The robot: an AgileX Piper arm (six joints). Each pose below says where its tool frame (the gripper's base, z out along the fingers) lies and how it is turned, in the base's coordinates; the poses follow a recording.
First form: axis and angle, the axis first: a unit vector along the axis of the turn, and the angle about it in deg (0 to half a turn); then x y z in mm.
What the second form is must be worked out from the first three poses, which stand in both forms.
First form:
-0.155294 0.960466 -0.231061 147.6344 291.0 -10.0 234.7
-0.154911 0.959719 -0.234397 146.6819 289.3 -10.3 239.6
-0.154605 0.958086 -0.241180 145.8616 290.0 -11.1 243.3
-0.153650 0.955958 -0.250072 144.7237 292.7 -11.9 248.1
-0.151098 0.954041 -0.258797 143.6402 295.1 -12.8 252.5
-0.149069 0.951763 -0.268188 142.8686 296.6 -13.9 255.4
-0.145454 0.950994 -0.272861 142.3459 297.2 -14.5 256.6
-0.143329 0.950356 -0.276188 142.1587 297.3 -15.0 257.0
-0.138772 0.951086 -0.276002 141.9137 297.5 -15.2 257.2
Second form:
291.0 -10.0 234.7 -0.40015 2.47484 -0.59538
289.3 -10.3 239.6 -0.39658 2.45696 -0.60008
290.0 -11.1 243.3 -0.39359 2.43906 -0.61399
292.7 -11.9 248.1 -0.38811 2.41466 -0.63166
295.1 -12.8 252.5 -0.37880 2.39177 -0.64880
296.6 -13.9 255.4 -0.37171 2.37325 -0.66873
297.2 -14.5 256.6 -0.36137 2.36265 -0.67790
297.3 -15.0 257.0 -0.35562 2.35796 -0.68526
297.5 -15.2 257.2 -0.34372 2.35571 -0.68362

